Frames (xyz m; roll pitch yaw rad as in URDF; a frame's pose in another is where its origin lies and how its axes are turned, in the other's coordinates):
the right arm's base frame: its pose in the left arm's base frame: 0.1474 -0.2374 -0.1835 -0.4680 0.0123 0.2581
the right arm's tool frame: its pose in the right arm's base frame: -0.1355 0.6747 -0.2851 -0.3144 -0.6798 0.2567
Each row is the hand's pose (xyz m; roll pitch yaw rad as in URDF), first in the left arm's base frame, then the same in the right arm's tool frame.
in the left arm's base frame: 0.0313 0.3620 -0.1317 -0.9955 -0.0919 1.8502
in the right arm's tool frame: 0.4829 -0.3051 0.3105 -0.1397 -0.5610 0.9621
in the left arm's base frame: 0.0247 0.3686 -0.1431 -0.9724 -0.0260 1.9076
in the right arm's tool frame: 0.4777 -0.2913 0.3104 -0.1680 -0.5588 1.0652
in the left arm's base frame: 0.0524 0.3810 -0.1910 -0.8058 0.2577 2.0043
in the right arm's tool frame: 0.4805 -0.2582 0.2645 -0.1512 -0.4105 1.3599
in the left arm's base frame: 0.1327 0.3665 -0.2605 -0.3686 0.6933 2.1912
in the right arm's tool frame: 0.4886 -0.2436 0.1586 0.0937 -0.1274 1.7447
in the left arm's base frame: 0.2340 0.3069 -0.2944 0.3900 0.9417 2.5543
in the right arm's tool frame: 0.4972 -0.2898 0.0456 0.5683 0.0282 2.0575
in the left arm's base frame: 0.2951 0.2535 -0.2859 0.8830 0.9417 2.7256
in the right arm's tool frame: 0.5047 -0.3490 -0.0100 0.9250 0.0171 2.1577
